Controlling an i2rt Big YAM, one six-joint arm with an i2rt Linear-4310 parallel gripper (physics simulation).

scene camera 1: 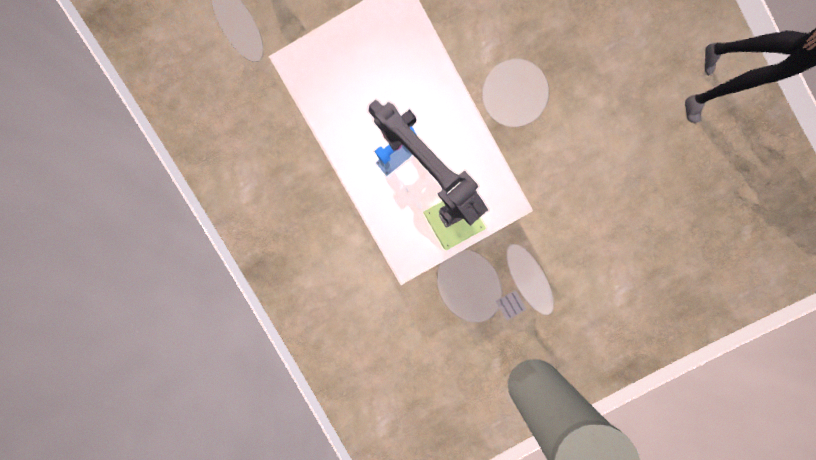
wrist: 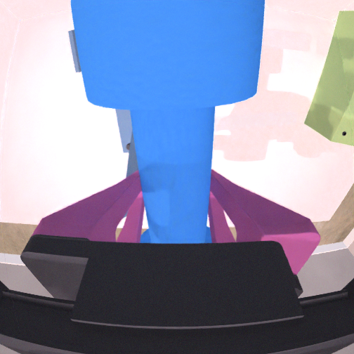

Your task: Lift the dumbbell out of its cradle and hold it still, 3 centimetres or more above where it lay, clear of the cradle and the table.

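The bright blue dumbbell has one thick end and its narrower handle in plain sight in the wrist view. My gripper is shut on the handle, with a magenta finger against each side. The slate-blue cradle sits on the table. In the wrist view it shows beyond the dumbbell, mostly hidden behind it, and it looks farther from the camera. The dumbbell looks raised above the cradle, but the size of the gap cannot be read. The arm hides the dumbbell's other end in the scene view.
The white table carries the arm, whose base stands at the green plate near one table end. Round grey discs show beyond the table edges. A person's legs show at the right.
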